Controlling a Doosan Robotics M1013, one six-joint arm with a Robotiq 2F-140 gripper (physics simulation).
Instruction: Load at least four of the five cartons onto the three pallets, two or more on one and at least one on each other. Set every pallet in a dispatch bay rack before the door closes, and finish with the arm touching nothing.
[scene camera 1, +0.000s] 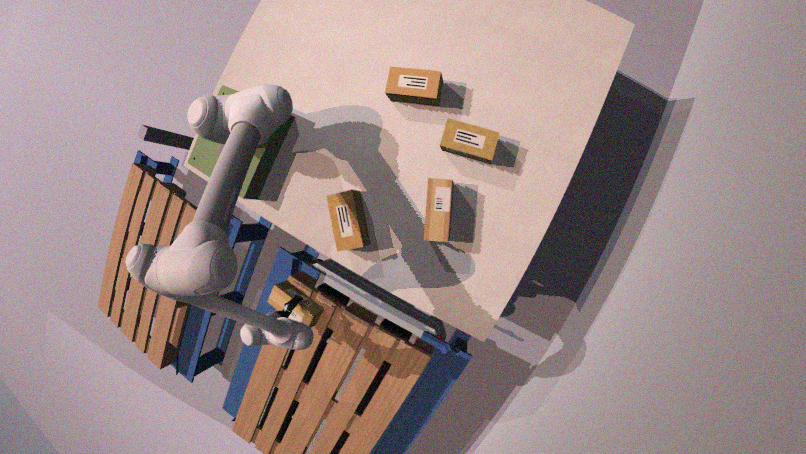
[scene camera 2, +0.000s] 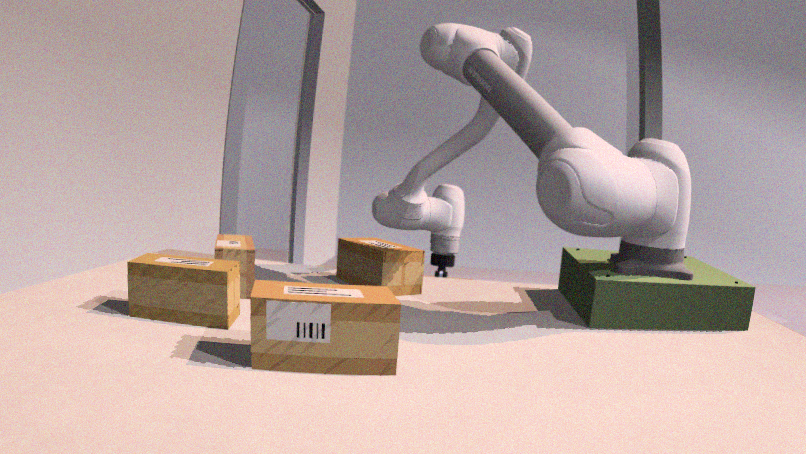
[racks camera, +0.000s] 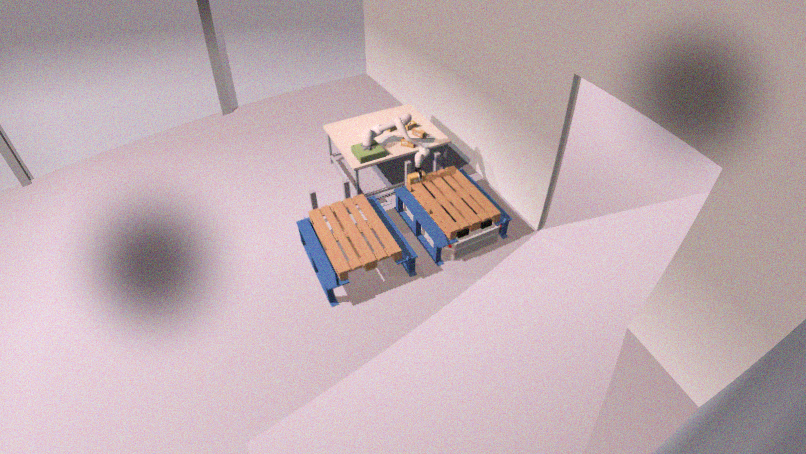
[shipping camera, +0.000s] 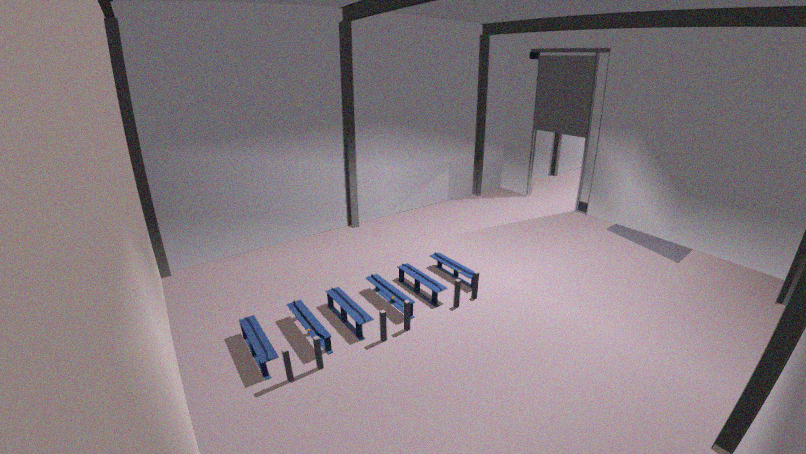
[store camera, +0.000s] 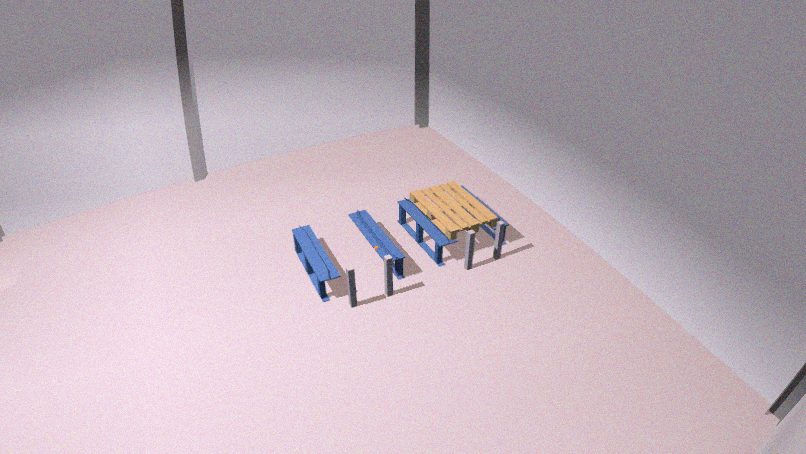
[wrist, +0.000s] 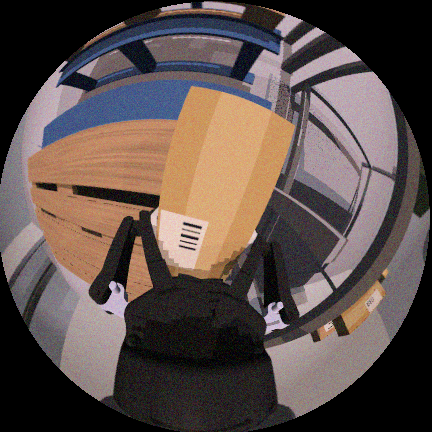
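Note:
My gripper is shut on a long carton. The carton is at the table-side corner of the near pallet and overhangs its edge; whether it touches the boards is unclear. Four other cartons stand on the table: one, another, a third and a fourth. A second pallet and a third pallet lie on blue racks and show no cartons.
A white mobile carrier is under the near pallet, between the beams of a blue rack. The arm's green base stands on the table. Blue racks without pallets and a partly lowered door show in the shipping view.

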